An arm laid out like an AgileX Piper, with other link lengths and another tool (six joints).
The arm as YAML. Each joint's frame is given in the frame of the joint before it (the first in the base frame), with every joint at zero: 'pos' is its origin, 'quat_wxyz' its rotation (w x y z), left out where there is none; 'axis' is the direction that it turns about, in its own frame. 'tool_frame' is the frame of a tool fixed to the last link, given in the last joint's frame.
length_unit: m
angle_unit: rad
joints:
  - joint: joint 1
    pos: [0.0, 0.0, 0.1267]
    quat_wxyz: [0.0, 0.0, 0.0, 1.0]
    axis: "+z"
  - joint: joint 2
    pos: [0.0, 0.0, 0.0]
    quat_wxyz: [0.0, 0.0, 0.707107, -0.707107]
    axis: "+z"
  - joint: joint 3
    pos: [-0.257, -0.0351, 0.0]
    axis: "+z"
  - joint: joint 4
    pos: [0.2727, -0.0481, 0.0]
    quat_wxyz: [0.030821, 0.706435, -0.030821, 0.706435]
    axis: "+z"
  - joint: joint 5
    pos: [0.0, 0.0, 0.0]
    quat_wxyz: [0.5, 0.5, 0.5, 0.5]
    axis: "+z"
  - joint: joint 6
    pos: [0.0, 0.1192, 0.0]
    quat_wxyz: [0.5, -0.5, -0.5, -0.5]
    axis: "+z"
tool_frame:
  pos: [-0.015, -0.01, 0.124]
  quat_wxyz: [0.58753, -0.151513, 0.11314, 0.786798]
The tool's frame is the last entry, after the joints.
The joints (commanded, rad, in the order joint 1, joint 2, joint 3, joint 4, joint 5, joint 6), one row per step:
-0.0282, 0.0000, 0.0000, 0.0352, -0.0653, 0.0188
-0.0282, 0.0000, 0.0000, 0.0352, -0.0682, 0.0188
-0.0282, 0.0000, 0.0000, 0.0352, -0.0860, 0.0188
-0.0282, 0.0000, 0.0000, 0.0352, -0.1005, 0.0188
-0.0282, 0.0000, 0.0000, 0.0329, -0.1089, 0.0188
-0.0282, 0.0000, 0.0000, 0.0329, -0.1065, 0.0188
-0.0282, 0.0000, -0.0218, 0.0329, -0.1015, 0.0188
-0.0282, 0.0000, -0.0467, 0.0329, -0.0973, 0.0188
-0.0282, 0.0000, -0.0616, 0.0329, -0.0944, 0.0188
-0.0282, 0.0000, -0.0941, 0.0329, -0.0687, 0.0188
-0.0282, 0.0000, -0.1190, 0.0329, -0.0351, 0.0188
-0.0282, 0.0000, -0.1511, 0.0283, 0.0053, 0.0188
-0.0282, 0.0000, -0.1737, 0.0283, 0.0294, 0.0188
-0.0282, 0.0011, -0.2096, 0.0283, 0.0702, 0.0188
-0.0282, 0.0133, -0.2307, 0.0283, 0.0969, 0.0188
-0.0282, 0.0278, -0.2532, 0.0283, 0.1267, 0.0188
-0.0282, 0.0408, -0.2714, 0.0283, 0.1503, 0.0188
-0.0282, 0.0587, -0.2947, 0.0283, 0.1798, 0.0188
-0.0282, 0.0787, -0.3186, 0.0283, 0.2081, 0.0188
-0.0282, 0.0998, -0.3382, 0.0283, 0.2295, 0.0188
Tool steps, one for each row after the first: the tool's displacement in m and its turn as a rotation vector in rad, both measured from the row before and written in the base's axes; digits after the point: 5 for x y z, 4 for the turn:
-0.00008, -0.00002, 0.00070, -0.0001, -0.0029, -0.0001
-0.00053, -0.00014, 0.00430, -0.0004, -0.0178, -0.0006
-0.00049, -0.00011, 0.00349, -0.0004, -0.0145, -0.0005
-0.00031, -0.00003, 0.00206, -0.0025, -0.0083, -0.0005
0.00009, 0.00002, -0.00058, 0.0001, 0.0024, 0.0001
-0.00175, 0.00009, 0.00997, -0.0005, -0.0168, 0.0002
-0.00231, 0.00010, 0.01171, -0.0006, -0.0207, 0.0001
-0.00149, 0.00007, 0.00689, -0.0004, -0.0120, 0.0001
-0.00256, 0.00028, 0.01034, -0.0003, -0.0068, 0.0008
-0.00147, 0.00031, 0.00456, 0.0000, 0.0087, 0.0011
-0.00231, 0.00033, 0.00656, -0.0045, 0.0084, 0.0002
-0.00199, 0.00022, 0.00555, -0.0001, 0.0015, 0.0007
-0.00311, 0.00037, 0.00785, -0.0001, 0.0060, 0.0011
0.00028, 0.00017, 0.00115, 0.0003, 0.0178, 0.0007
0.00056, 0.00019, 0.00052, 0.0004, 0.0218, 0.0008
0.00061, 0.00014, 0.00021, 0.0003, 0.0184, 0.0006
0.00093, 0.00017, 0.00011, 0.0004, 0.0241, 0.0008
0.00115, 0.00016, 0.00016, 0.0004, 0.0244, 0.0008
0.00175, 0.00009, -0.00061, 0.0005, 0.0229, 0.0006

